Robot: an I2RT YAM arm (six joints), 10 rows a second.
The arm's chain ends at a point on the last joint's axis. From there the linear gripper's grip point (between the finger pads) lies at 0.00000 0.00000 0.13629 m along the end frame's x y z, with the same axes.
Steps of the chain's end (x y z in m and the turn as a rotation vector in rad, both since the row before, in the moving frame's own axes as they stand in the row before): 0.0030, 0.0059, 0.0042, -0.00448, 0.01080, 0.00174; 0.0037, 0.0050, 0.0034, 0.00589, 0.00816, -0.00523; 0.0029, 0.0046, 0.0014, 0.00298, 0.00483, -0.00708; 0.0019, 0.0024, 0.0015, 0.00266, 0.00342, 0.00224; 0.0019, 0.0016, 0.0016, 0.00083, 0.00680, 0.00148; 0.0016, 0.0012, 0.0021, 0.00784, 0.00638, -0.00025
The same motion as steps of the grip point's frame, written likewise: 0.0045, 0.0065, 0.0042, -0.00448, 0.01080, 0.00174; 0.0048, 0.0042, 0.0034, 0.00589, 0.00816, -0.00523; 0.0036, 0.0042, 0.0014, 0.00298, 0.00483, -0.00708; 0.0024, 0.0020, 0.0015, 0.00266, 0.00342, 0.00224; 0.0028, 0.0015, 0.0016, 0.00083, 0.00680, 0.00148; 0.0025, 0.0001, 0.0021, 0.00784, 0.00638, -0.00025
